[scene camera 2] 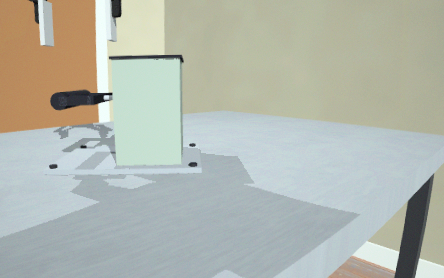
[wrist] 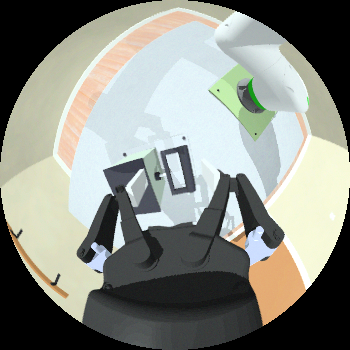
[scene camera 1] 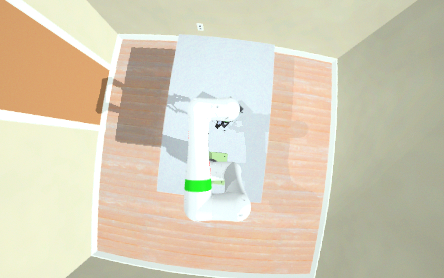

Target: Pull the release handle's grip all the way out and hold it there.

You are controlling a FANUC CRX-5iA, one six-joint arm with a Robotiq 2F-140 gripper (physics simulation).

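Observation:
The release handle (scene camera 2: 70, 99) (wrist: 187, 167), a dark rectangular loop with a thick grip bar, sticks out sideways from a pale green box (scene camera 2: 147, 110) (wrist: 153, 162) with a dark top. A short light rod shows between the box and the loop. The box stands on a white baseplate (scene camera 2: 150, 170) with dark bolts. My gripper (scene camera 2: 79, 24) (wrist: 172, 171) is open and empty, with its pale fingertips higher than the handle and the box top. In the wrist view one fingertip overlaps the dark box top and the other lies past the grip. In scene camera 1 the arm hides most of the box.
The white arm (scene camera 1: 198, 150) (wrist: 270, 65) reaches over the pale table (scene camera 1: 225, 65) (scene camera 2: 300, 165) (wrist: 115, 100) from its green mounting plate (scene camera 1: 218, 156) (wrist: 260, 125). Shadows of the arm and gripper fall across the table. Walls and an orange panel (scene camera 1: 45, 65) stand around it.

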